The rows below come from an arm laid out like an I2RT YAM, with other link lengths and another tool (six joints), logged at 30 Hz.
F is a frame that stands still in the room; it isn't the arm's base.
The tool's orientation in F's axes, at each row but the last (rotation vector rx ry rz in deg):
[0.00 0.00 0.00]
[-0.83 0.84 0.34]
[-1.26 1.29 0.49]
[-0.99 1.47 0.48]
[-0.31 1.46 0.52]
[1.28 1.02 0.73]
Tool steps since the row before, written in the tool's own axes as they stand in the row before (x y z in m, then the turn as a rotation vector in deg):
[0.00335 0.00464 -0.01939 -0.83 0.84 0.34]
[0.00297 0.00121 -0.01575 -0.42 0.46 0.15]
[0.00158 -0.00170 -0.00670 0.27 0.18 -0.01]
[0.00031 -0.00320 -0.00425 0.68 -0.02 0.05]
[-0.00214 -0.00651 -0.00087 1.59 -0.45 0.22]
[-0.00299 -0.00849 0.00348 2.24 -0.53 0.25]
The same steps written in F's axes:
[0.00335 0.00464 -0.01939 -0.83 0.84 0.34]
[0.00273 0.00100 -0.01581 -0.42 0.46 0.15]
[0.00144 -0.00183 -0.00670 0.27 0.18 -0.02]
[0.00023 -0.00327 -0.00420 0.68 -0.01 0.03]
[-0.00210 -0.00653 -0.00078 1.60 -0.43 0.18]
[-0.00282 -0.00860 0.00334 2.25 -0.51 0.20]

